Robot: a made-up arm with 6 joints. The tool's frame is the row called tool. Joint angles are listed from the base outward.
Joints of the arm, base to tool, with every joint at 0 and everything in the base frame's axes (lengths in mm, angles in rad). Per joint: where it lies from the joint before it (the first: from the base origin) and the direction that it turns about. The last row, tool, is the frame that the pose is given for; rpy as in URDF.
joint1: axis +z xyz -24 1 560
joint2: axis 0 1 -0.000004 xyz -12 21 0
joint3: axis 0 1 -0.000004 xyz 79 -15 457
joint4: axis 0 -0.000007 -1 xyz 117 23 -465
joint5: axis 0 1 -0.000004 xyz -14 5 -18
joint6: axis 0 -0.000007 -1 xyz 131 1 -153
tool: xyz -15 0 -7 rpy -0.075 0.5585 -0.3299
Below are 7 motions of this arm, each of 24 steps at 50 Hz.
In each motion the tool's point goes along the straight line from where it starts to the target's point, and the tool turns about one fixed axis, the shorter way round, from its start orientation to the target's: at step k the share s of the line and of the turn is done. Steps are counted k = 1, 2, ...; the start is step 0. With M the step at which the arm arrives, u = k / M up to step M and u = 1 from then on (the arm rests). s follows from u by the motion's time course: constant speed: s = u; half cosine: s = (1 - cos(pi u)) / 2; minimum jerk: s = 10 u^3 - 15 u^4 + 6 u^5.
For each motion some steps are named. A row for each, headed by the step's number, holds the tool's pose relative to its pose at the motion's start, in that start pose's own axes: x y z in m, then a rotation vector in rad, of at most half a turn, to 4 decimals.
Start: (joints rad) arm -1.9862 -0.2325 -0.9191 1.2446 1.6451 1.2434
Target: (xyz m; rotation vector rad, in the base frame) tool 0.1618 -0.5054 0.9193 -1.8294 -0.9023 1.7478
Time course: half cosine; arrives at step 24
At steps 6, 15, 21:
6: 0.0062 -0.0202 -0.0267 -0.0444 -0.0630 -0.0648
15: 0.0293 -0.0954 -0.1260 -0.2095 -0.2975 -0.3060
21: 0.0407 -0.1327 -0.1753 -0.2915 -0.4139 -0.4257

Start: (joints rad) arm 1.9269 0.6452 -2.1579 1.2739 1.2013 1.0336
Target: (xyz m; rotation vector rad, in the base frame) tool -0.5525 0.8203 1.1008 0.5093 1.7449 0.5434
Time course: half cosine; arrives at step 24
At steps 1, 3, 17, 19, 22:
1: -0.0006 0.0000 -0.0004 0.0004 -0.0002 0.0018
3: -0.0057 -0.0001 -0.0034 0.0034 -0.0021 0.0157
17: -0.1215 -0.0020 -0.0724 0.0720 -0.0451 0.3319
19: -0.1354 -0.0022 -0.0808 0.0803 -0.0503 0.3699
22: -0.1485 -0.0025 -0.0885 0.0880 -0.0551 0.4055

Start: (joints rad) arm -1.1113 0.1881 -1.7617 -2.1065 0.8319 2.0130
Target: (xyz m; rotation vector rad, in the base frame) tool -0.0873 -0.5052 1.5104 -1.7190 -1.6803 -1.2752
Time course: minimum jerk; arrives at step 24
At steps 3, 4, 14, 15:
3: 0.0080 -0.0049 0.0039 0.0006 -0.0113 0.0007
4: 0.0177 -0.0108 0.0087 0.0013 -0.0249 0.0017
14: 0.3250 -0.1994 0.1595 0.0233 -0.4584 0.0304
15: 0.3606 -0.2212 0.1769 0.0259 -0.5085 0.0337

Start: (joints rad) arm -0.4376 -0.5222 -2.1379 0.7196 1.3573 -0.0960
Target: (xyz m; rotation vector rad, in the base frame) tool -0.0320 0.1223 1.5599 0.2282 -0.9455 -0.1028
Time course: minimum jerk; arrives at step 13
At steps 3, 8, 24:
3: -0.0111 0.0053 0.0076 -0.0197 -0.0157 0.0109
8: -0.0934 0.0445 0.0636 -0.1659 -0.1316 0.0915
24: -0.1318 0.0628 0.0897 -0.2340 -0.1857 0.1291

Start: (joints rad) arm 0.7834 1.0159 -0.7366 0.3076 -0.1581 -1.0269
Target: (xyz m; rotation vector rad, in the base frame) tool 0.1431 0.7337 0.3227 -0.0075 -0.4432 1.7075
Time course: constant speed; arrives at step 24
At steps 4, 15, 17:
4: 0.0123 0.0496 0.0688 -0.0586 -0.1685 0.0690
15: 0.0461 0.1860 0.2578 -0.2198 -0.6320 0.2587
17: 0.0523 0.2108 0.2922 -0.2491 -0.7163 0.2932

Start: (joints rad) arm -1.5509 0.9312 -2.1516 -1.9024 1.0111 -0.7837
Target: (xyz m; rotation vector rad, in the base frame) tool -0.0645 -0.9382 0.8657 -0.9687 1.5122 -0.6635
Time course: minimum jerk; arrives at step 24
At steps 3, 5, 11, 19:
3: -0.0036 -0.0002 -0.0011 0.0070 -0.0012 -0.0034
5: -0.0146 -0.0009 -0.0043 0.0280 -0.0048 -0.0137
11: -0.0952 -0.0058 -0.0280 0.1835 -0.0313 -0.0898
19: -0.2110 -0.0128 -0.0621 0.4066 -0.0692 -0.1990

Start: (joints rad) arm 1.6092 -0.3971 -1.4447 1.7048 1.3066 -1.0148
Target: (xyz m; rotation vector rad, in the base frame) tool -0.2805 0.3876 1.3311 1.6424 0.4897 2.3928
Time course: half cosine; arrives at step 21
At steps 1, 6, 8, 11, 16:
1: 0.0000 0.0005 -0.0004 0.0002 0.0004 0.0014
6: -0.0011 0.0156 -0.0132 0.0079 0.0131 0.0488
8: -0.0018 0.0262 -0.0223 0.0133 0.0221 0.0823
11: -0.0030 0.0445 -0.0377 0.0226 0.0374 0.1393
16: -0.0049 0.0717 -0.0608 0.0364 0.0602 0.2246

